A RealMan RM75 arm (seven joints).
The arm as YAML. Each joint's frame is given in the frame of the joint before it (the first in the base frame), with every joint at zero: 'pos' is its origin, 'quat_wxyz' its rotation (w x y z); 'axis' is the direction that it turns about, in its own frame. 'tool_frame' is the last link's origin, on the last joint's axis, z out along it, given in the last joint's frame.
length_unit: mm
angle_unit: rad
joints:
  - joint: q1
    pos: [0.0, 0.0, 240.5]
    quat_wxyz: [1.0, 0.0, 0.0, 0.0]
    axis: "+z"
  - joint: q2
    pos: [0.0, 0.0, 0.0]
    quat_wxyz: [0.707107, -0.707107, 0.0, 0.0]
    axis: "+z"
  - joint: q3
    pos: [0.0, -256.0, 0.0]
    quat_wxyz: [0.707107, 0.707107, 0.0, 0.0]
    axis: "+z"
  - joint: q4
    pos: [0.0, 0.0, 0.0]
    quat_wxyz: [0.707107, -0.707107, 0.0, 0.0]
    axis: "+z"
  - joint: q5
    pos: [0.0, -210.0, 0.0]
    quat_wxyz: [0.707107, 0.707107, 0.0, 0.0]
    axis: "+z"
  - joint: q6
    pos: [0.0, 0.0, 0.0]
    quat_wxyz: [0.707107, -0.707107, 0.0, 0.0]
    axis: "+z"
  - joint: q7
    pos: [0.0, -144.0, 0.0]
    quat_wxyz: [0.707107, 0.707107, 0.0, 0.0]
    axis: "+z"
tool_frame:
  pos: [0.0, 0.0, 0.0]
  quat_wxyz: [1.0, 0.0, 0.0, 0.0]
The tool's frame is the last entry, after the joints.
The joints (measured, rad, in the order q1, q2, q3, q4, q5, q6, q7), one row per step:
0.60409, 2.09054, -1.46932, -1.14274, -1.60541, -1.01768, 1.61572
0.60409, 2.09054, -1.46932, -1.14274, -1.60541, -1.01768, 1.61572
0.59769, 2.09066, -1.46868, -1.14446, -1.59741, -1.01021, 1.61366
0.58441, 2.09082, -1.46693, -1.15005, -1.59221, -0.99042, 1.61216
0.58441, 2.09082, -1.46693, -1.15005, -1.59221, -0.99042, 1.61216
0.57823, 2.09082, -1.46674, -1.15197, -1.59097, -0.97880, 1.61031
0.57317, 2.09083, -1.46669, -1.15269, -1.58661, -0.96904, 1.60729
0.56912, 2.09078, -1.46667, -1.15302, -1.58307, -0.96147, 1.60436
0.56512, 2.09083, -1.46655, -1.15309, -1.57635, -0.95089, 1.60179
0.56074, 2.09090, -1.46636, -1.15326, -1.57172, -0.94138, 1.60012
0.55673, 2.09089, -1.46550, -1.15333, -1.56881, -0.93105, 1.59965
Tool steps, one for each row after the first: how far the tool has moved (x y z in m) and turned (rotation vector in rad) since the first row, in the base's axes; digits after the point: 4 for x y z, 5 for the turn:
0.0000, 0.0000, 0.0000, 0.00000, 0.00000, 0.00000
0.0012, 0.0004, 0.0012, 0.00731, 0.00858, -0.00802
0.0047, 0.0020, 0.0037, 0.02834, 0.01704, -0.02599
0.0047, 0.0020, 0.0037, 0.02834, 0.01704, -0.02599
0.0067, 0.0030, 0.0047, 0.04028, 0.01904, -0.03470
0.0082, 0.0038, 0.0056, 0.04991, 0.02311, -0.04194
0.0094, 0.0044, 0.0063, 0.05755, 0.02603, -0.04744
0.0105, 0.0054, 0.0073, 0.06700, 0.03245, -0.05542
0.0119, 0.0062, 0.0082, 0.07556, 0.03710, -0.06367
0.0134, 0.0073, 0.0092, 0.08506, 0.04079, -0.07307

